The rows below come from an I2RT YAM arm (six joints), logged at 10 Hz.
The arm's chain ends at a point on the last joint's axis. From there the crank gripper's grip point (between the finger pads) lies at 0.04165 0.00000 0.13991 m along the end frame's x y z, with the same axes.
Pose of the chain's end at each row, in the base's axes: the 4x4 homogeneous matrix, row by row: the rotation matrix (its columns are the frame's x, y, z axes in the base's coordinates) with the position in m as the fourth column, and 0 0 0 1 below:
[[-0.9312 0.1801 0.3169 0.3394], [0.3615 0.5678 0.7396 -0.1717], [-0.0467 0.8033 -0.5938 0.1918], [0 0 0 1]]
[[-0.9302 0.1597 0.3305 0.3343], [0.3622 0.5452 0.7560 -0.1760], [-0.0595 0.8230 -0.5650 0.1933], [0 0 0 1]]
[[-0.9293 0.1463 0.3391 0.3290], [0.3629 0.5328 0.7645 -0.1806], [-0.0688 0.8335 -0.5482 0.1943], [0 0 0 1]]
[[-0.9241 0.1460 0.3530 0.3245], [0.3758 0.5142 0.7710 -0.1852], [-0.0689 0.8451 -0.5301 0.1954], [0 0 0 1]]
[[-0.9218 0.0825 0.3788 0.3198], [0.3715 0.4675 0.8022 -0.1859], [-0.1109 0.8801 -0.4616 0.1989], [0 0 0 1]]
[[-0.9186 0.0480 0.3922 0.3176], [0.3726 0.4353 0.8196 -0.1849], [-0.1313 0.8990 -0.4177 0.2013], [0 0 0 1]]
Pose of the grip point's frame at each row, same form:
[[-0.9312 0.1801 0.3169 0.3450], [0.3615 0.5678 0.7396 -0.0532], [-0.0467 0.8033 -0.5938 0.1068], [0 0 0 1]]
[[-0.9302 0.1597 0.3305 0.3418], [0.3622 0.5452 0.7560 -0.0551], [-0.0595 0.8230 -0.5650 0.1118], [0 0 0 1]]
[[-0.9293 0.1463 0.3391 0.3377], [0.3629 0.5328 0.7645 -0.0585], [-0.0688 0.8335 -0.5482 0.1147], [0 0 0 1]]
[[-0.9241 0.1460 0.3530 0.3354], [0.3758 0.5142 0.7710 -0.0617], [-0.0689 0.8451 -0.5301 0.1184], [0 0 0 1]]
[[-0.9218 0.0825 0.3788 0.3344], [0.3715 0.4675 0.8022 -0.0582], [-0.1109 0.8801 -0.4616 0.1297], [0 0 0 1]]
[[-0.9186 0.0480 0.3922 0.3342], [0.3726 0.4353 0.8196 -0.0547], [-0.1313 0.8990 -0.4177 0.1374], [0 0 0 1]]

